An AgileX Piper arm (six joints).
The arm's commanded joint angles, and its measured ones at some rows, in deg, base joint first. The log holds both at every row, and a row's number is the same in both.
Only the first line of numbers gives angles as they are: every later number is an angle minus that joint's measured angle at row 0.
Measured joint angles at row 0:
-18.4 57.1 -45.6 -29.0 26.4 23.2
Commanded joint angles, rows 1 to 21:
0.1 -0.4 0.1 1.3 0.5 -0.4
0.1 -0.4 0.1 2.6 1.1 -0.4
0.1 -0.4 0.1 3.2 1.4 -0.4
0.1 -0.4 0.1 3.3 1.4 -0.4
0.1 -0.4 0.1 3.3 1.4 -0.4
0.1 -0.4 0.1 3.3 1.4 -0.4
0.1 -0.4 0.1 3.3 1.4 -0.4
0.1 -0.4 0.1 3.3 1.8 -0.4
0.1 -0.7 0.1 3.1 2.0 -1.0
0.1 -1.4 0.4 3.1 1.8 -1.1
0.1 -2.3 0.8 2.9 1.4 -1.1
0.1 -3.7 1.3 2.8 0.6 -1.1
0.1 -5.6 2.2 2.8 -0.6 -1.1
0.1 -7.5 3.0 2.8 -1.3 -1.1
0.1 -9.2 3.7 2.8 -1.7 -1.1
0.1 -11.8 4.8 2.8 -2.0 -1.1
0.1 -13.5 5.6 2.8 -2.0 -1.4
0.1 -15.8 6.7 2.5 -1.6 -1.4
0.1 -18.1 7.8 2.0 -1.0 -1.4
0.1 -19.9 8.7 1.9 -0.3 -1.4
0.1 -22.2 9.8 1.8 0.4 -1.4
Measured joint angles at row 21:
0.0 -15.1 6.4 2.9 -1.1 -0.8
